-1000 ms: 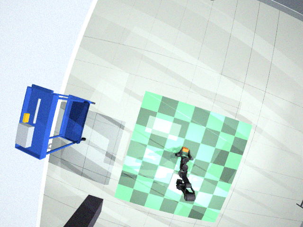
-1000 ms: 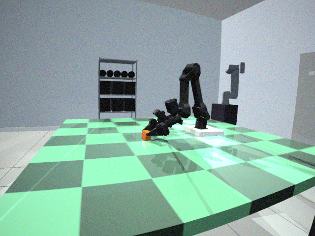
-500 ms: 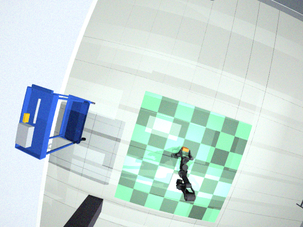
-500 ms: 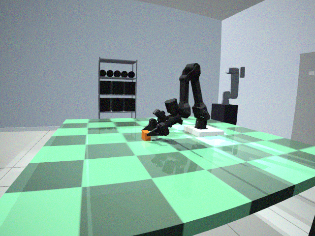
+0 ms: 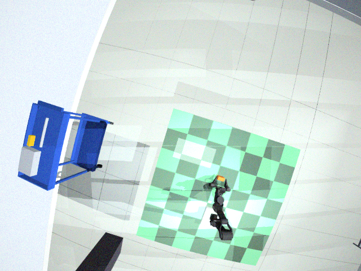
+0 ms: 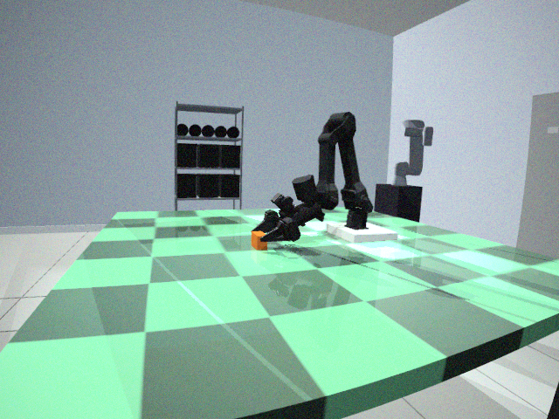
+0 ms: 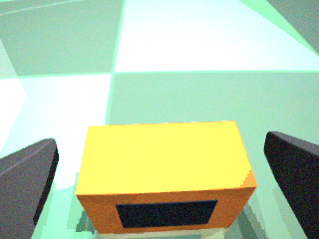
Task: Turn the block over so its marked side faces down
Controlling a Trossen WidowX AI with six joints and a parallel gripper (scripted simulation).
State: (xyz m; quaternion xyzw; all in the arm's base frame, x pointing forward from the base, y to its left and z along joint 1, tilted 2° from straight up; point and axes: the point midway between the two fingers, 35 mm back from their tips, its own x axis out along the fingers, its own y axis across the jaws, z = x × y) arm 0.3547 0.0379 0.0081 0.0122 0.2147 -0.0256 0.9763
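Now: the block 2 cm behind my gripper tip and 1 cm below it.
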